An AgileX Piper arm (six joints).
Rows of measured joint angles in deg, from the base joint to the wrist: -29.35, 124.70, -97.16, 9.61, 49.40, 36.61; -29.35, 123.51, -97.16, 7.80, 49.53, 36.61; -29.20, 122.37, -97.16, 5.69, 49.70, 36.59; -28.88, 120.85, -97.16, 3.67, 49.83, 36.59; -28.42, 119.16, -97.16, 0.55, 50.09, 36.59; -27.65, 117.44, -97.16, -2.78, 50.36, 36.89; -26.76, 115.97, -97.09, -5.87, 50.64, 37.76; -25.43, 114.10, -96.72, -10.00, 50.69, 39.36; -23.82, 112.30, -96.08, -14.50, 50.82, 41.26; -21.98, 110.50, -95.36, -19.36, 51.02, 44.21; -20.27, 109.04, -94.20, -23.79, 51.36, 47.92; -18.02, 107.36, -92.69, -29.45, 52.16, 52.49; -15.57, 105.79, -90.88, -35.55, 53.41, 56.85
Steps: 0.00, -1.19, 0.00, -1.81, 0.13, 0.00; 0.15, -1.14, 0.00, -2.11, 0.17, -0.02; 0.32, -1.52, 0.00, -2.02, 0.13, 0.00; 0.46, -1.69, 0.00, -3.12, 0.26, 0.00; 0.77, -1.72, 0.00, -3.33, 0.27, 0.30; 0.89, -1.47, 0.07, -3.09, 0.28, 0.87; 1.33, -1.87, 0.37, -4.13, 0.05, 1.60; 1.61, -1.80, 0.64, -4.50, 0.13, 1.90; 1.84, -1.80, 0.72, -4.86, 0.20, 2.95; 1.71, -1.46, 1.16, -4.43, 0.34, 3.71; 2.25, -1.68, 1.51, -5.66, 0.80, 4.57; 2.45, -1.57, 1.81, -6.10, 1.25, 4.36
